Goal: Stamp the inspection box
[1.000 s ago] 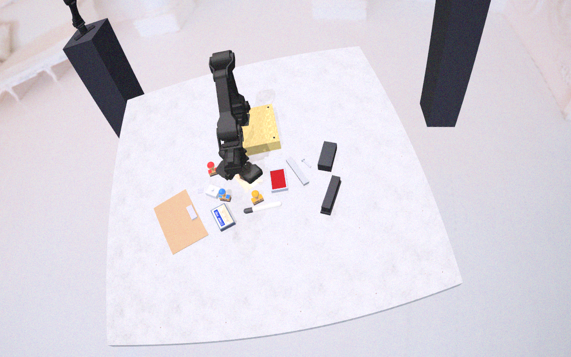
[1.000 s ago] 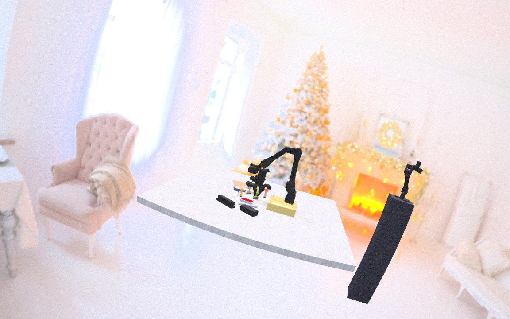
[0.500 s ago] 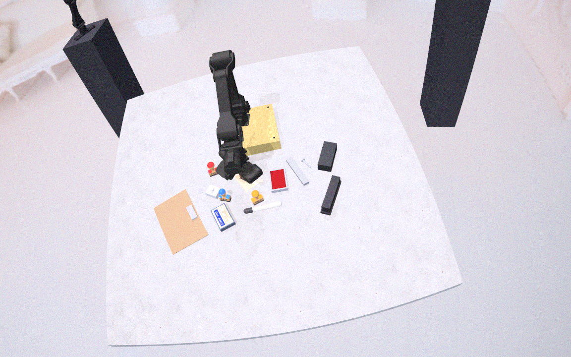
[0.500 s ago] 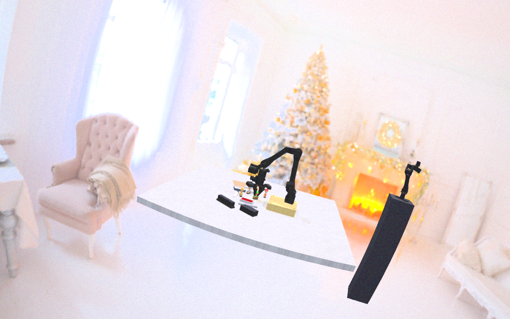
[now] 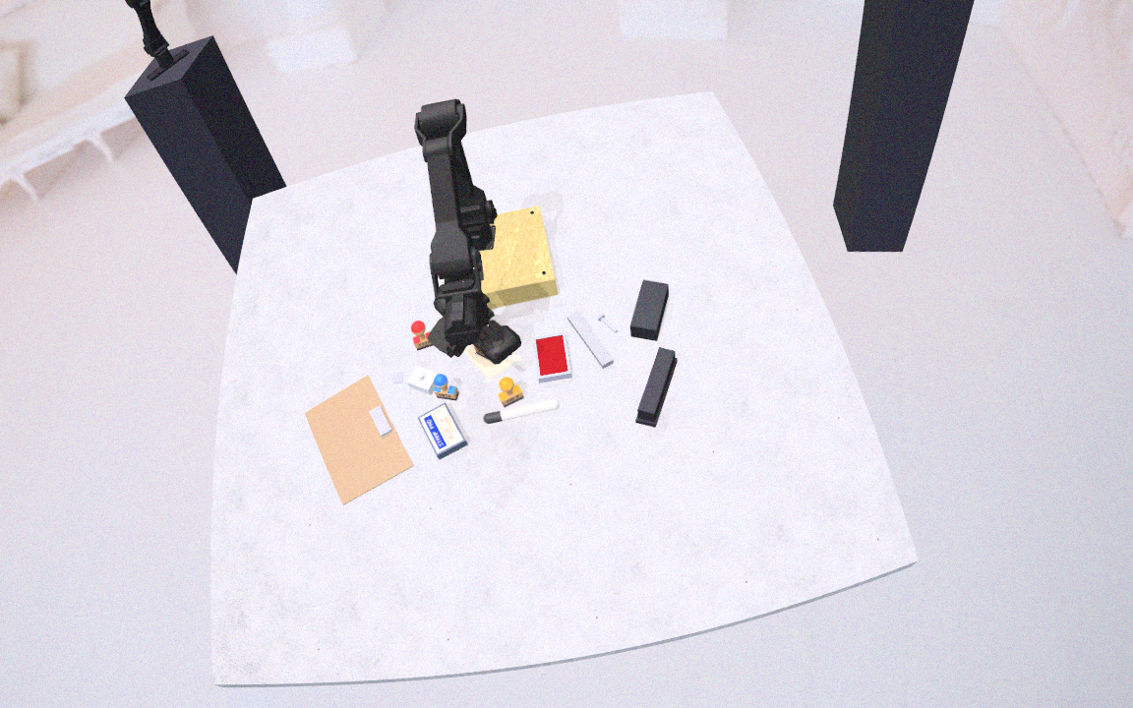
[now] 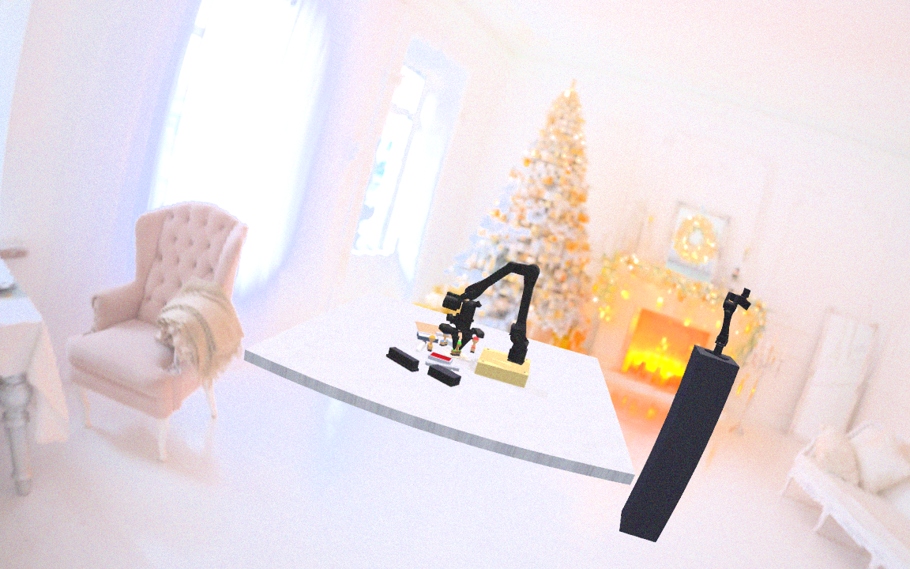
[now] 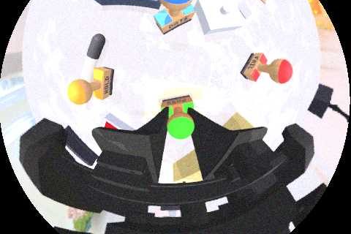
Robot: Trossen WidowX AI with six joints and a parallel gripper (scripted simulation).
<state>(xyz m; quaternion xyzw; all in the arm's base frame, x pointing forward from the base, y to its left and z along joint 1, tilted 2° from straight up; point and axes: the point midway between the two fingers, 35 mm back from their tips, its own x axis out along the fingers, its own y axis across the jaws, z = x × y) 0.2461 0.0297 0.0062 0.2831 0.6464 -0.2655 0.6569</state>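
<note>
My gripper tip is now right at the green-knobbed stamp. From my gripper tip the other things lie so: orange-knobbed stamp 100 mm ahead, 50 mm to the left; then blue-knobbed stamp 80 mm ahead, 70 mm to the right; then cream card 30 mm below.
</note>
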